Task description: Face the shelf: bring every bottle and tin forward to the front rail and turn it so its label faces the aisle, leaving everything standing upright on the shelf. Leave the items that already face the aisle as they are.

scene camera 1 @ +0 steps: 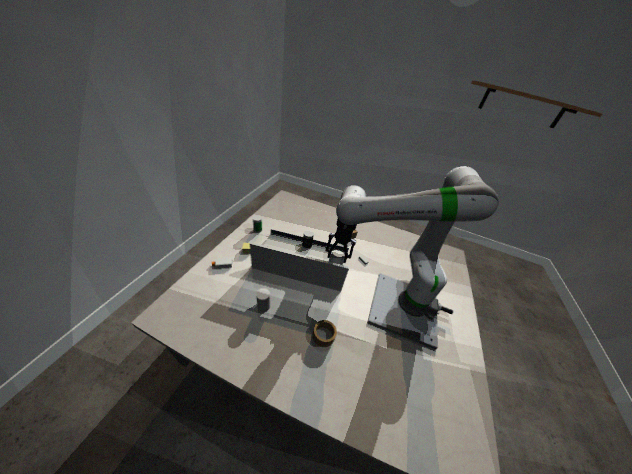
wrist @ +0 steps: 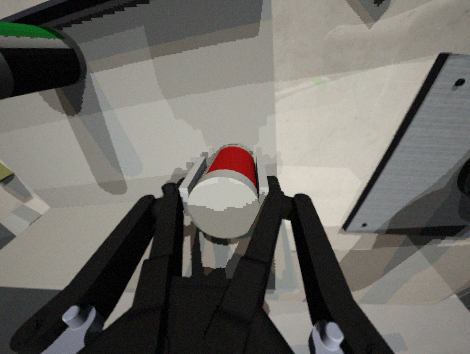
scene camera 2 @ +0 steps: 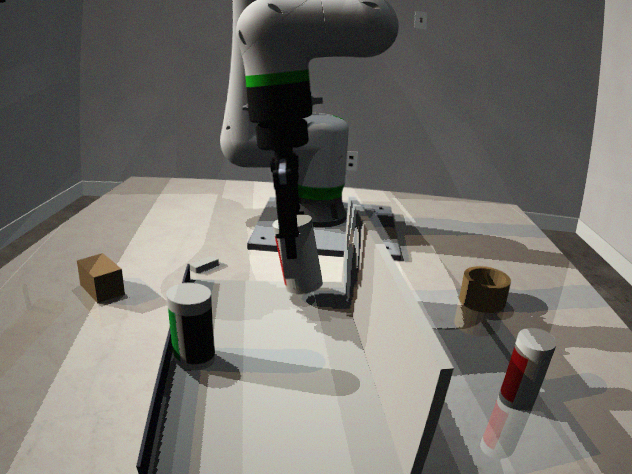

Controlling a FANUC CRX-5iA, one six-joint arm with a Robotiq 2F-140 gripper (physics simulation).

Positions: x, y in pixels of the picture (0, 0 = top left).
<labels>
A back panel (scene camera 1: 287, 264) is 110 cm from the lens.
</labels>
